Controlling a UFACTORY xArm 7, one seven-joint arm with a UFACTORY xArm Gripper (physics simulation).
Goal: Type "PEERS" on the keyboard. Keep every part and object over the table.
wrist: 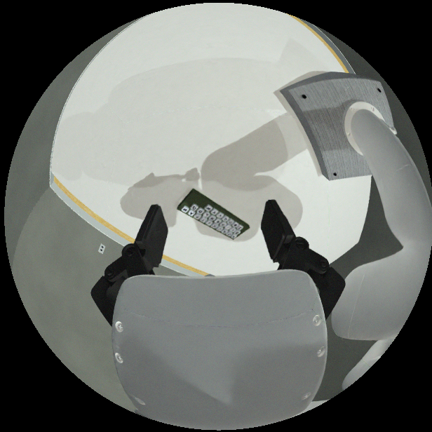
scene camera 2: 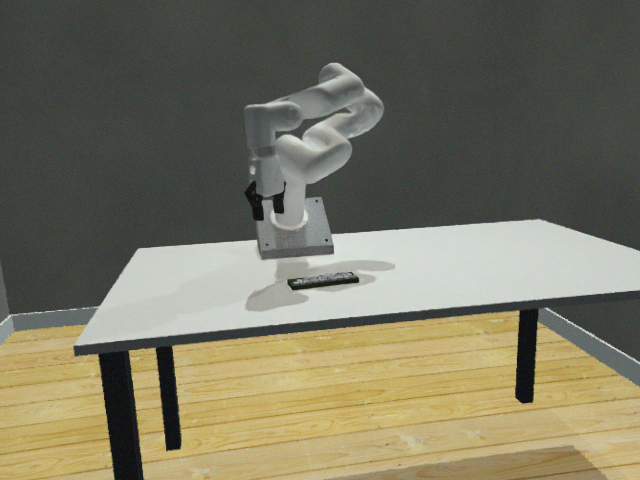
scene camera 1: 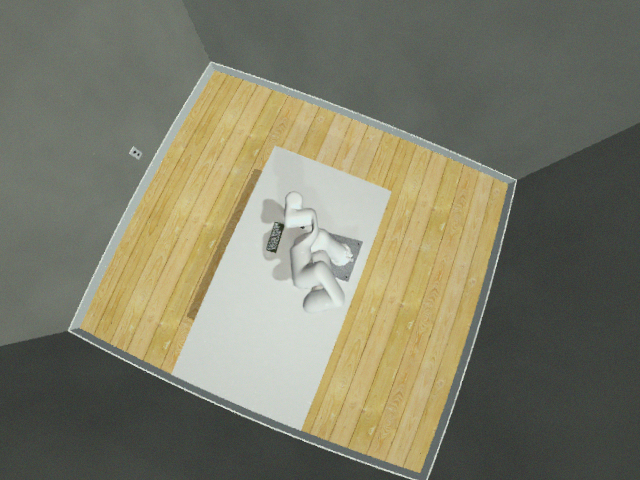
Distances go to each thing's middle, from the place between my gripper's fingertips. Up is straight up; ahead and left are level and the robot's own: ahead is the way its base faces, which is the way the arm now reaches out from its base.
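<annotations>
My gripper is 16 cm above the keyboard (scene camera 2: 307, 282), and I see that the gripper is also 10 cm short of the keyboard and 13 cm to the right of it.
</annotations>
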